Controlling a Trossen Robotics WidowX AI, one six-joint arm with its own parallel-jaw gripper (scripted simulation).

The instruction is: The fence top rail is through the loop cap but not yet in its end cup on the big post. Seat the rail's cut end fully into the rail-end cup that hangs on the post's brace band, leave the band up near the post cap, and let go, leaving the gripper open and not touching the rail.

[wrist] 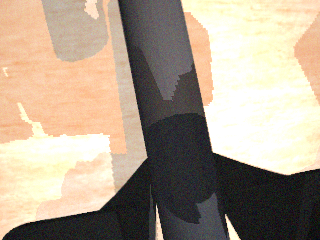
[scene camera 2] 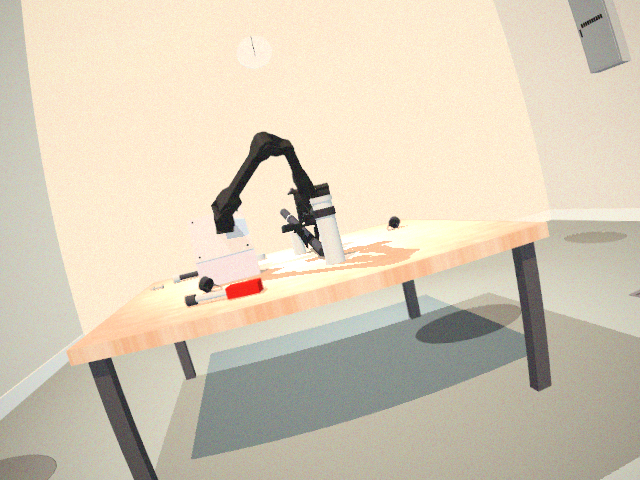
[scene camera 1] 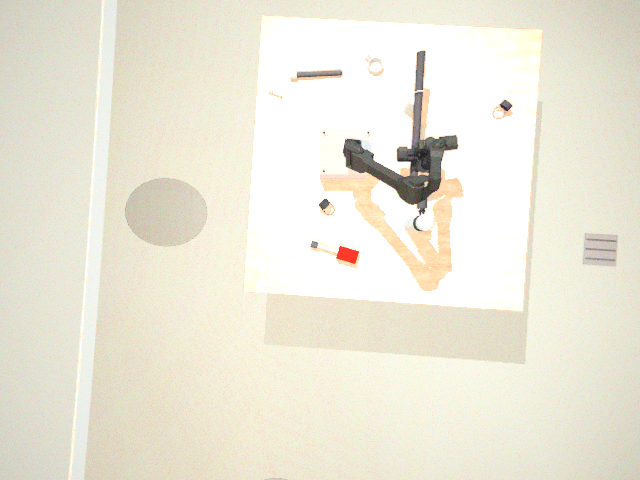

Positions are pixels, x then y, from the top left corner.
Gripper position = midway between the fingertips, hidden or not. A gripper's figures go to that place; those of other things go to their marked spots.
My gripper (wrist: 175, 159) is 0.12 m from the lens. A top rail (wrist: 182, 166) is 0.07 m from the lens.
